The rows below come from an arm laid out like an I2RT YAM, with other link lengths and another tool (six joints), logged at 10 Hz.
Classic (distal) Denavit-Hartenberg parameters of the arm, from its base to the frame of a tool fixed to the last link. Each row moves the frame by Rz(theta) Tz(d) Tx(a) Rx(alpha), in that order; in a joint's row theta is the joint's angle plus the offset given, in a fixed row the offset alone. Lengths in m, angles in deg.
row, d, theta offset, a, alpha
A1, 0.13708, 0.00, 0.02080, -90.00
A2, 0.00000, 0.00, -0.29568, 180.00
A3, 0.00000, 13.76, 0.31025, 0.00
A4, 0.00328, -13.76, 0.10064, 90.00
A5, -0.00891, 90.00, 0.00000, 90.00
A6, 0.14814, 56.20, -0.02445, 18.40
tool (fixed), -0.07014, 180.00, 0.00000, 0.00
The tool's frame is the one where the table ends.
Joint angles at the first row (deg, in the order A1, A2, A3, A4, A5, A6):
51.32, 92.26, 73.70, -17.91, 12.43, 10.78
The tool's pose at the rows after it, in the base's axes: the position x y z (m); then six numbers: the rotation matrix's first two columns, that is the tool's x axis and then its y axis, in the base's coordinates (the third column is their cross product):
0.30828, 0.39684, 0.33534, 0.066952, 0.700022, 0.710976, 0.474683, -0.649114, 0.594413
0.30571, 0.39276, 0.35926, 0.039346, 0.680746, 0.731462, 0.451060, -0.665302, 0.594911
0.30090, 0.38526, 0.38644, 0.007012, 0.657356, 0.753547, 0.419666, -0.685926, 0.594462
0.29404, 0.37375, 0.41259, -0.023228, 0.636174, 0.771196, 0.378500, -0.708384, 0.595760
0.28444, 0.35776, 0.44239, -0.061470, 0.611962, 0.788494, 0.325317, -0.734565, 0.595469
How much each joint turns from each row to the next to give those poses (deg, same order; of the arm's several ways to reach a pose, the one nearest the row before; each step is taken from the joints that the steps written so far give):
0.01, -1.49, 1.16, -0.16, 0.79, -0.28
0.00, -1.70, 1.28, -0.25, 0.46, -0.66
0.00, -2.37, 0.98, -0.05, 0.72, -0.78
0.00, -2.96, 0.31, 0.07, 1.34, -0.84
-0.02, -3.70, 0.07, 0.34, 1.71, -1.25

